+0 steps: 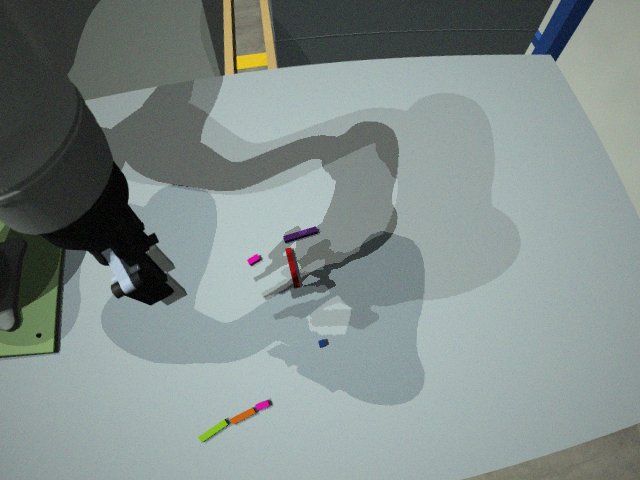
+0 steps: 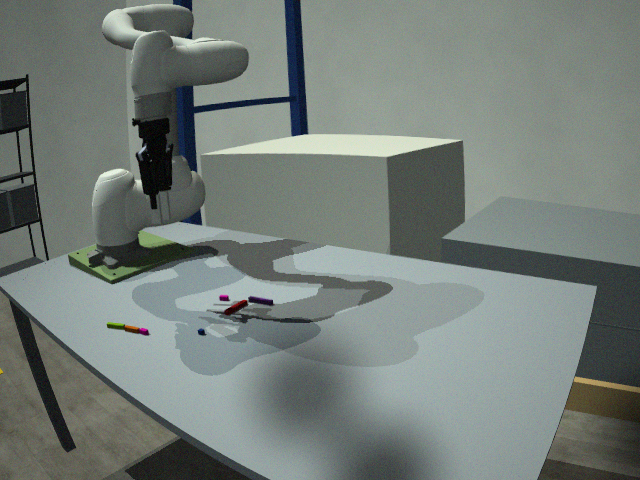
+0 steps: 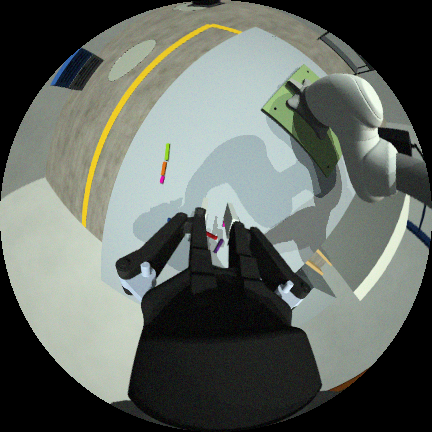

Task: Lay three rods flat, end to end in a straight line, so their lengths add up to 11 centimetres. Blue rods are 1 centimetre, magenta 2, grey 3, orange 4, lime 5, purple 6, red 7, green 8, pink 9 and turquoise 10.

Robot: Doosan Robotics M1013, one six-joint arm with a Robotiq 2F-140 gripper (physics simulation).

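Frame: origin at the arm's base, x ahead, y left, z up, level; millimetres.
Where they show: gripper, between the fingertips: (image 1: 170, 283) (image 2: 161, 221) (image 3: 215, 207); arm's base, origin of its link: (image 2: 118, 255) (image 3: 313, 107).
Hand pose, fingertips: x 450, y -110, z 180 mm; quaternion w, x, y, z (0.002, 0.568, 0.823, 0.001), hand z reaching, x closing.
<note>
Things, the pixels of their top centre, and the offset from my fingertips.
- lime rod, centre of its top: (image 1: 212, 431) (image 2: 115, 323) (image 3: 166, 151) dx -14, dy -178, dz -194 mm
- orange rod, centre of its top: (image 1: 242, 416) (image 2: 131, 327) (image 3: 162, 168) dx +36, dy -161, dz -194 mm
- second magenta rod, centre of its top: (image 1: 253, 259) (image 2: 223, 296) dx +84, dy +92, dz -194 mm
- red rod, centre of its top: (image 1: 292, 266) (image 2: 235, 305) dx +148, dy +68, dz -194 mm
- purple rod, centre of its top: (image 1: 300, 233) (image 2: 260, 298) dx +170, dy +126, dz -194 mm
- blue rod, centre of its top: (image 1: 322, 343) (image 2: 200, 329) dx +175, dy -67, dz -194 mm
A lime rod (image 1: 213, 430) (image 2: 115, 325) (image 3: 167, 152), an orange rod (image 1: 242, 415) (image 2: 132, 328) (image 3: 164, 168) and a magenta rod (image 1: 263, 405) (image 2: 143, 331) (image 3: 162, 179) lie flat, end to end in that order. The row bends slightly at the lime-orange joint; whether the ends touch is too small to tell. My gripper (image 1: 173, 276) (image 2: 161, 206) (image 3: 215, 207) is partly open and empty, high above the table near the robot's base, well away from the row.
A second magenta rod (image 1: 253, 259) (image 2: 223, 297), a red rod (image 1: 293, 267) (image 2: 236, 306), a purple rod (image 1: 301, 234) (image 2: 260, 300) and a blue rod (image 1: 323, 343) (image 2: 201, 331) lie separately on the table. The arm stands on a green base plate (image 1: 49, 320) (image 2: 111, 273).
</note>
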